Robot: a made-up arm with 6 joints.
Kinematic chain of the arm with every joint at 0, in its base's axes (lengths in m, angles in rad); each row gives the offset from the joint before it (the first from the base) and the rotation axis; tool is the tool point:
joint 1: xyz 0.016 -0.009 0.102 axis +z
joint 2: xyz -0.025 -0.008 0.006 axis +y
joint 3: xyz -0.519 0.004 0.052 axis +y
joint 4: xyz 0.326 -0.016 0.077 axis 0.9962 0 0.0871
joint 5: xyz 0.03 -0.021 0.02 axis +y
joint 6: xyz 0.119 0.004 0.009 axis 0.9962 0 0.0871
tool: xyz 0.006 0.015 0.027
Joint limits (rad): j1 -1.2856..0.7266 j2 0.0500..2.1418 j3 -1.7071..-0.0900 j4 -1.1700..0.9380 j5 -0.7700..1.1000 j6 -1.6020..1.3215
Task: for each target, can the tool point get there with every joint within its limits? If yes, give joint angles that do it. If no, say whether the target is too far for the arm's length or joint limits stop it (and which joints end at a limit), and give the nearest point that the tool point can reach.
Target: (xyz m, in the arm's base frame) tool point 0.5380 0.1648 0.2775
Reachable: yes | joints 0.2977 1.8498 -0.8609 -0.5682 -0.1803 0.0082
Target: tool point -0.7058 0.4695 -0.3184
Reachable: no: joint limits stop it (at a limit: joint 2, joint 3, joint 5, joint 6) | nearest point -0.1182 0.0800 0.2069 | short by 0.879 m
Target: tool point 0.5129 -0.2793 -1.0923
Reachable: no: too far | nearest point 0.3511 -0.1913 0.0220 | short by 1.129 m
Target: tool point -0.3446 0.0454 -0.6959
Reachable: no: joint limits stop it (at a limit: joint 1, joint 2, joint 3, joint 6) | nearest point -0.0181 -0.1817 0.0468 | short by 0.843 m
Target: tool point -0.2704 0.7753 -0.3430
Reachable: no: joint limits stop it (at a limit: joint 1, joint 2, joint 4, joint 5) | nearest point 0.1810 0.2619 0.0666 | short by 0.797 m
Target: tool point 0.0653 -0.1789 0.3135
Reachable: yes | joints -0.9337 1.0757 -0.3284 -0.5647 0.7099 0.6513
